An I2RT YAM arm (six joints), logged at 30 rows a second.
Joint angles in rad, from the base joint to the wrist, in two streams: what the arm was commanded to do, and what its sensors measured. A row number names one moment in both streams.
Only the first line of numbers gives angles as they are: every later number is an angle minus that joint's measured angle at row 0.
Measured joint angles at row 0:
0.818 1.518 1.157 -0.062 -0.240 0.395
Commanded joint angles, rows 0 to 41:
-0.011 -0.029 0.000 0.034 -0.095 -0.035
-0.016 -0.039 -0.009 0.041 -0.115 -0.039
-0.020 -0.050 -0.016 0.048 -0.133 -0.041
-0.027 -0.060 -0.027 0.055 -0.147 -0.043
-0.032 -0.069 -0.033 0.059 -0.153 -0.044
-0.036 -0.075 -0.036 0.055 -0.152 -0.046
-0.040 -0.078 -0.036 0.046 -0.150 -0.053
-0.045 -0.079 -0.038 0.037 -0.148 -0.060
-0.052 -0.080 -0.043 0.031 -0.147 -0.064
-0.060 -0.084 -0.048 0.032 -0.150 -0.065
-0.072 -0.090 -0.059 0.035 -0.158 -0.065
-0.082 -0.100 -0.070 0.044 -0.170 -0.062
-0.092 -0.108 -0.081 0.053 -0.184 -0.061
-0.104 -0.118 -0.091 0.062 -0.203 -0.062
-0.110 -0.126 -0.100 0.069 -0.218 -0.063
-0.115 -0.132 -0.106 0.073 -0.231 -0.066
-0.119 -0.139 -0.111 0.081 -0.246 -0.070
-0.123 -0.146 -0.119 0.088 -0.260 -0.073
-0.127 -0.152 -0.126 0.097 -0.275 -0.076
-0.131 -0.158 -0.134 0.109 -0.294 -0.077
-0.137 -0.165 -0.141 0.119 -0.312 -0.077
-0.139 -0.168 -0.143 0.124 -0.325 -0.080
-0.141 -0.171 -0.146 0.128 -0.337 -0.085
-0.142 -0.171 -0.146 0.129 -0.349 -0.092
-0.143 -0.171 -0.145 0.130 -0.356 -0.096
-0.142 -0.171 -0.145 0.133 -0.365 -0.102
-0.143 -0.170 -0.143 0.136 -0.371 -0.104
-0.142 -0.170 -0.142 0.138 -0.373 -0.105
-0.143 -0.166 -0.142 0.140 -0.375 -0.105
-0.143 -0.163 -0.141 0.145 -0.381 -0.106
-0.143 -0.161 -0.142 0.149 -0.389 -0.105
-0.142 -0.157 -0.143 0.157 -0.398 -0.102
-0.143 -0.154 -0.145 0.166 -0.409 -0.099
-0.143 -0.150 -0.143 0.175 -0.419 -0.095
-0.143 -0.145 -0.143 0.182 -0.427 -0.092
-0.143 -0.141 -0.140 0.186 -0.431 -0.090
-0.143 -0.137 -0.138 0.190 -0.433 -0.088
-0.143 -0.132 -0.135 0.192 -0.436 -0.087
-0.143 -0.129 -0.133 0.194 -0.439 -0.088
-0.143 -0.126 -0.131 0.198 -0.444 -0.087
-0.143 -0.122 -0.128 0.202 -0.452 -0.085
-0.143 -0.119 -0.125 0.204 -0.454 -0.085
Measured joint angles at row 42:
-0.140 -0.128 -0.134 0.185 -0.459 -0.081
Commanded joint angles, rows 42 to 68:
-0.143 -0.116 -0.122 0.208 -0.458 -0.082
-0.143 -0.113 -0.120 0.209 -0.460 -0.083
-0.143 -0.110 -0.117 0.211 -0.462 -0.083
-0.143 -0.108 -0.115 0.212 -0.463 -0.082
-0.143 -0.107 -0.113 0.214 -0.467 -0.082
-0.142 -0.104 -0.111 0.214 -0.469 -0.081
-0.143 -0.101 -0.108 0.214 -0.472 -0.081
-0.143 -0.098 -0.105 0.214 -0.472 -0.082
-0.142 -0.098 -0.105 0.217 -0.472 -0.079
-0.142 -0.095 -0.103 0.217 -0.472 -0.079
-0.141 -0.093 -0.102 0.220 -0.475 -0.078
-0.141 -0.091 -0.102 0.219 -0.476 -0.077
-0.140 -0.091 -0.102 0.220 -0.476 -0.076
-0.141 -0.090 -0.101 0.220 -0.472 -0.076
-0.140 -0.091 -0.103 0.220 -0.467 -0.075
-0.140 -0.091 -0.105 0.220 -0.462 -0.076
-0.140 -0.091 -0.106 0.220 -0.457 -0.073
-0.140 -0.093 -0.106 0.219 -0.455 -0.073
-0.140 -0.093 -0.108 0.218 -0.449 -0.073
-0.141 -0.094 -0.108 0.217 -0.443 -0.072
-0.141 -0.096 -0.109 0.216 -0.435 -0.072
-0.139 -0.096 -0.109 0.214 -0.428 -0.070
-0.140 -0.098 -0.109 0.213 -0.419 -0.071
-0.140 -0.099 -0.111 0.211 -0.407 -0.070
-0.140 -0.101 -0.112 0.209 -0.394 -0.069
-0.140 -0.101 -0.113 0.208 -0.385 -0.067
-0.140 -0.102 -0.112 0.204 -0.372 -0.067
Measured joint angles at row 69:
-0.138 -0.095 -0.112 0.182 -0.445 -0.074
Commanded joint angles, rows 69 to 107:
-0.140 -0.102 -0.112 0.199 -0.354 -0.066
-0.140 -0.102 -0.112 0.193 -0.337 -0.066
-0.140 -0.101 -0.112 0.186 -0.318 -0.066
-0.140 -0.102 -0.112 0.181 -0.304 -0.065
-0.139 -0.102 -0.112 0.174 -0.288 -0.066
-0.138 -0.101 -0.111 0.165 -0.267 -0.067
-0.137 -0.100 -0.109 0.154 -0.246 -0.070
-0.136 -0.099 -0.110 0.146 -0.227 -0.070
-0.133 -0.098 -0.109 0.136 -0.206 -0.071
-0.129 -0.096 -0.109 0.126 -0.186 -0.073
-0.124 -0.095 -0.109 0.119 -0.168 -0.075
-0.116 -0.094 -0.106 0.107 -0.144 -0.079
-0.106 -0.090 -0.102 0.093 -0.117 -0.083
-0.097 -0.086 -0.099 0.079 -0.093 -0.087
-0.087 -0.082 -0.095 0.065 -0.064 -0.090
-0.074 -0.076 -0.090 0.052 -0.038 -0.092
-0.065 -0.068 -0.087 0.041 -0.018 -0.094
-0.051 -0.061 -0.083 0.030 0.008 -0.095
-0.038 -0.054 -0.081 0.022 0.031 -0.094
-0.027 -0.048 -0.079 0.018 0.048 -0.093
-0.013 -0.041 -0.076 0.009 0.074 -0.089
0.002 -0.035 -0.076 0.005 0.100 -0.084
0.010 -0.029 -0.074 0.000 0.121 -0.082
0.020 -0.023 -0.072 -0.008 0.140 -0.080
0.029 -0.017 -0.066 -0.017 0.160 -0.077
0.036 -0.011 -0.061 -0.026 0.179 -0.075
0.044 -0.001 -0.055 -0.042 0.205 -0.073
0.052 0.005 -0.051 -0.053 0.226 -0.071
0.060 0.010 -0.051 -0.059 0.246 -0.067
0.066 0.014 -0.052 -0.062 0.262 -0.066
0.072 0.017 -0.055 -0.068 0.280 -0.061
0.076 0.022 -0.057 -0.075 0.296 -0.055
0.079 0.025 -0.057 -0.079 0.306 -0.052
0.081 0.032 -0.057 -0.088 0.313 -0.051
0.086 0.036 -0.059 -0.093 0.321 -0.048
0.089 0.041 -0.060 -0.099 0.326 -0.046
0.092 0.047 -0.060 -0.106 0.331 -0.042
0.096 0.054 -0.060 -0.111 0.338 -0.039
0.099 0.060 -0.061 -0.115 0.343 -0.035
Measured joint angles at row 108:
0.092 0.052 -0.064 -0.124 0.294 -0.052
